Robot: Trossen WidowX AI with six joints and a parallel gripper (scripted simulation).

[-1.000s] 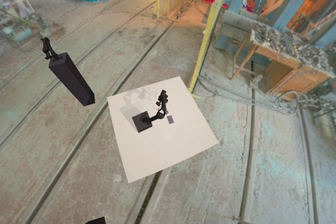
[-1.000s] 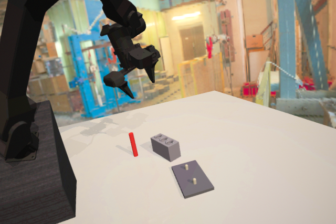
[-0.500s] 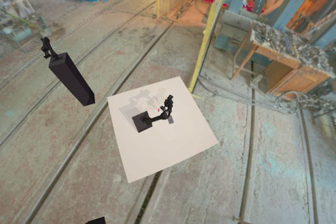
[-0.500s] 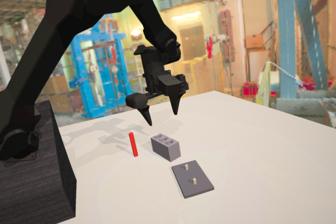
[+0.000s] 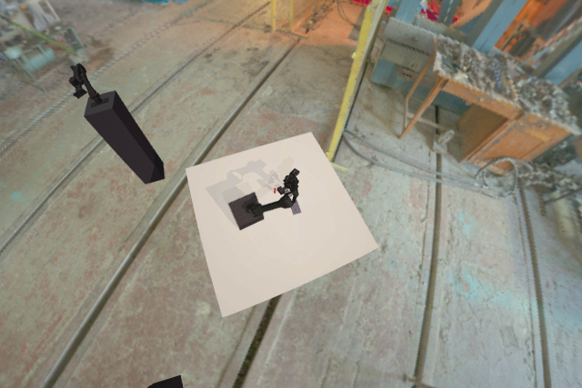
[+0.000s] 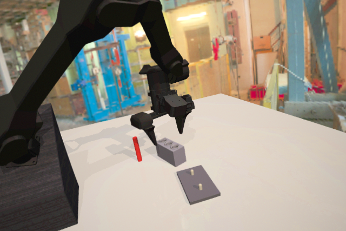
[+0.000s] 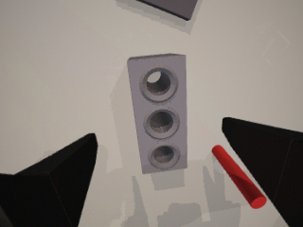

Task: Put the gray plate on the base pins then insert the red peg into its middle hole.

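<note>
My gripper tip is now 3 cm above the gray plate. The rest, counted from my gripper tip: gray base 15 cm to the right, 6 cm below, 2 cm ahead; red peg 9 cm behind, 4 cm to the left, 2 cm below.
</note>
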